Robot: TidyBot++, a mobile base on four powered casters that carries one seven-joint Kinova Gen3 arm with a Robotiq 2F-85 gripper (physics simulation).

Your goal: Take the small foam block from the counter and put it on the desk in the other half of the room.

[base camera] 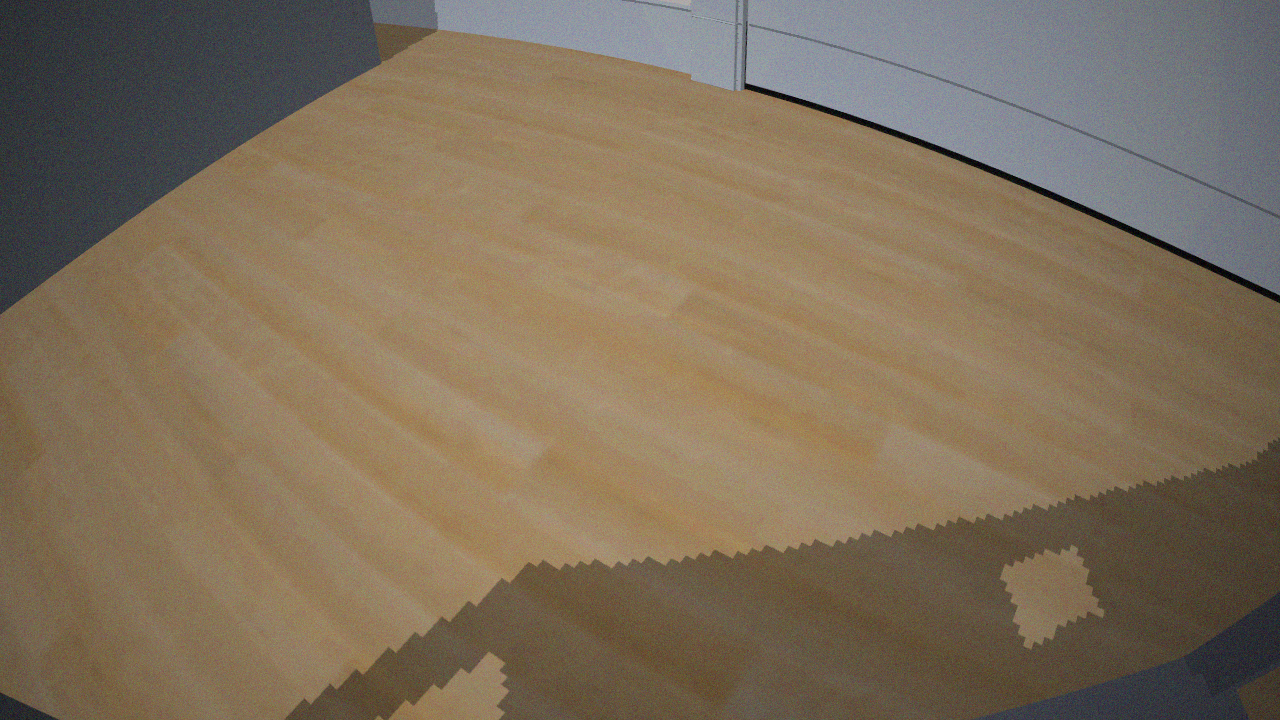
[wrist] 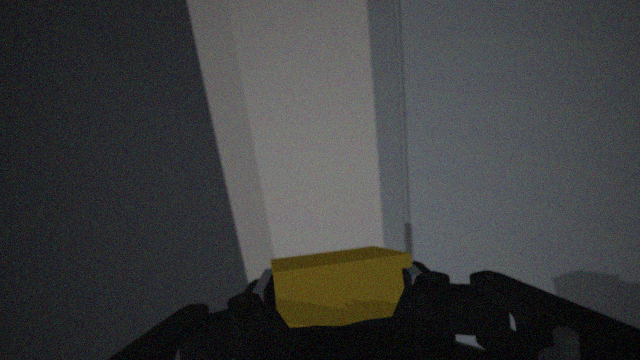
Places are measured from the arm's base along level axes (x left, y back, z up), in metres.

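Where they show: gripper, fingertip midpoint: (wrist: pixel 336 279).
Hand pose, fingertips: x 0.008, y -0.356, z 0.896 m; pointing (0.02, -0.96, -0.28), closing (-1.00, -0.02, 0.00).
Observation:
After its pixels a point has its place.
The yellow foam block (wrist: pixel 340 290) {z 0.913, x 0.006, y -0.325 m} is held between the two black fingers at the bottom middle of the wrist view. My gripper (wrist: pixel 336 279) {z 0.896, x 0.008, y -0.356 m} is shut on it, one finger at each end of the block. The block's lower part is hidden behind the gripper's body. The counter and the desk cannot be made out in either view.
In the base camera view a dark grey panel (base camera: pixel 170 116) {z -0.310, x 0.514, y -0.811 m} stands at the left. A pale door (base camera: pixel 1029 116) {z -0.315, x -0.423, y -0.665 m} (wrist: pixel 520 140) {z 0.868, x -0.332, y -0.734 m} with a frame (base camera: pixel 716 44) {z -0.340, x -0.135, y -0.871 m} stands at the right. A pale wall (wrist: pixel 315 125) {z 0.902, x 0.029, y -1.036 m} shows beside it. The wooden floor (base camera: pixel 581 313) {z -0.397, x 0.018, y -0.493 m} carries a shadow along the bottom.

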